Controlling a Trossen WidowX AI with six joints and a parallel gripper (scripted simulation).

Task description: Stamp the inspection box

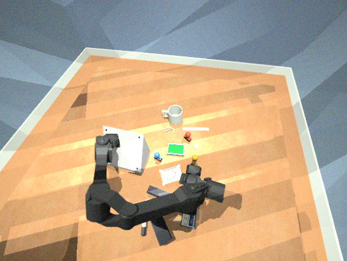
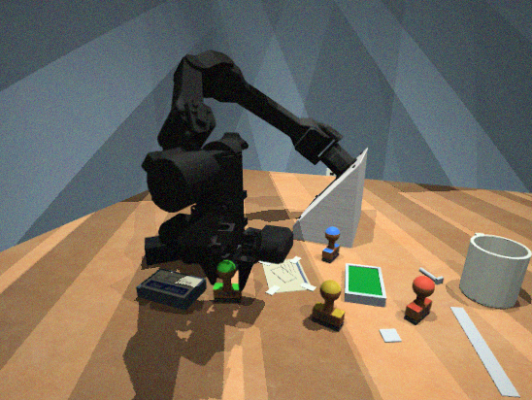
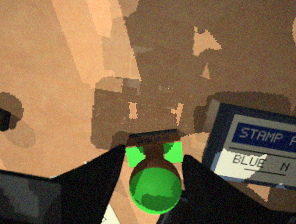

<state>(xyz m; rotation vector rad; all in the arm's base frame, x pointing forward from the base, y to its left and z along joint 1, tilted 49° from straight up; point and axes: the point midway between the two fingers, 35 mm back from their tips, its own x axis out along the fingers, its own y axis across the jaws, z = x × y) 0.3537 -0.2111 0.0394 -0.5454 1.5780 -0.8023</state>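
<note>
Now: gripper tip 80 mm past the green ink pad, 200 mm to the right of it and 20 mm above it. Also, from my gripper tip: green stamp: right at my gripper tip; card: 90 mm behind, 70 mm to the left, 30 mm below; yellow stamp: 10 mm ahead, 150 mm to the left.
</note>
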